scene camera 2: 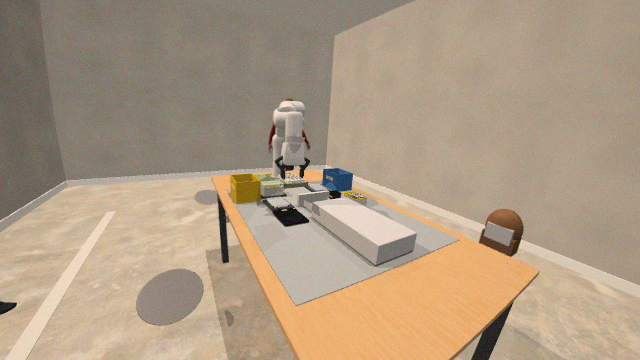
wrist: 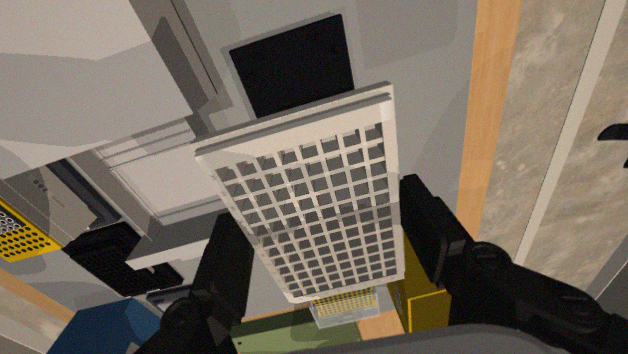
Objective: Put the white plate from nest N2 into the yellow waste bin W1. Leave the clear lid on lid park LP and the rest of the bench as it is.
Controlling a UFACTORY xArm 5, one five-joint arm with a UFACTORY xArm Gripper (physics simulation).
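Frame: origin at the arm's base, x back, y right, z up, level; millimetres.
Where they show: gripper, fingertip midpoint: point(scene camera 2: 292, 178) point(wrist: 320, 213).
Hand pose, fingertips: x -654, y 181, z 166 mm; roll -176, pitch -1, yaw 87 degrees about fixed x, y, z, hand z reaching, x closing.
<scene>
After its pixels a point has its place.
My gripper point(scene camera 2: 293, 175) @[x -654, y 181, z 166 mm] point(wrist: 320, 213) @[x -654, y 181, z 166 mm] is shut on the white plate point(scene camera 2: 294, 179) @[x -690, y 186, z 170 mm] point(wrist: 325, 170) @[x -681, y 189, z 170 mm], a gridded plate held by its long sides above the bench. The black nest point(scene camera 2: 291, 217) @[x -678, y 190, z -18 mm] point(wrist: 297, 65) @[x -704, y 189, z -18 mm] on the grey mat is empty. The yellow waste bin point(scene camera 2: 245, 189) @[x -388, y 337, z 48 mm] point(wrist: 429, 310) @[x -214, y 318, z 40 mm] stands at the left table edge in the scene view; the gripper is behind it and to its right. A clear lid point(scene camera 2: 280, 202) @[x -507, y 180, z -4 mm] lies on a black holder between the bin and the empty nest in the scene view. In the wrist view this lid is hidden, apparently behind the plate.
A long white box point(scene camera 2: 367, 225) @[x -1003, y 15, z 54 mm] lies on the mat point(scene camera 2: 300, 270) @[x -1042, y 316, z -29 mm], right of the nest. A blue bin point(scene camera 2: 338, 179) @[x -384, y -272, z 56 mm] point(wrist: 102, 330) @[x -384, y -287, z 28 mm] and a yellow-topped rack point(scene camera 2: 355, 195) @[x -675, y -187, z 47 mm] point(wrist: 30, 240) @[x -617, y -174, z 43 mm] stand at the right. Green surfaces point(wrist: 300, 336) @[x -137, y 25, z 1 mm] are near the robot base. A person stands behind the arm.
</scene>
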